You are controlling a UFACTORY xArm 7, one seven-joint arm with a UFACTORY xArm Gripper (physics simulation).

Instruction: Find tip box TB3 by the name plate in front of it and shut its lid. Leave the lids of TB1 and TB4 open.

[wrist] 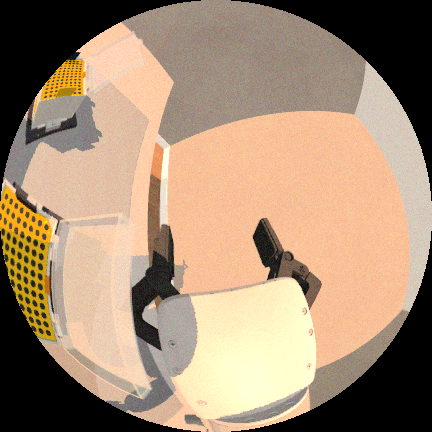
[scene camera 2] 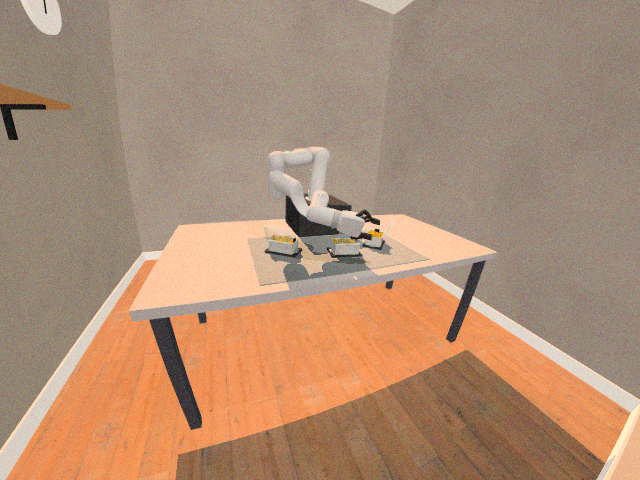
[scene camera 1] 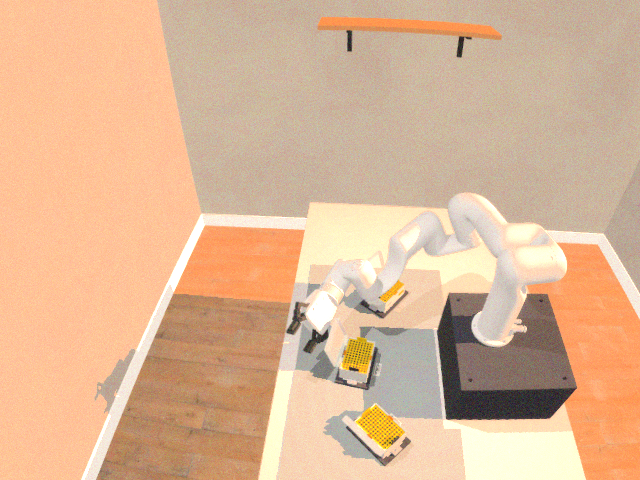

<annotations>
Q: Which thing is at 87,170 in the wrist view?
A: A mat.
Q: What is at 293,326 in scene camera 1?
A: My gripper.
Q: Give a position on a tip box TB3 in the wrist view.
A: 53,218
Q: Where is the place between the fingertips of my gripper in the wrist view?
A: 215,230
</annotations>
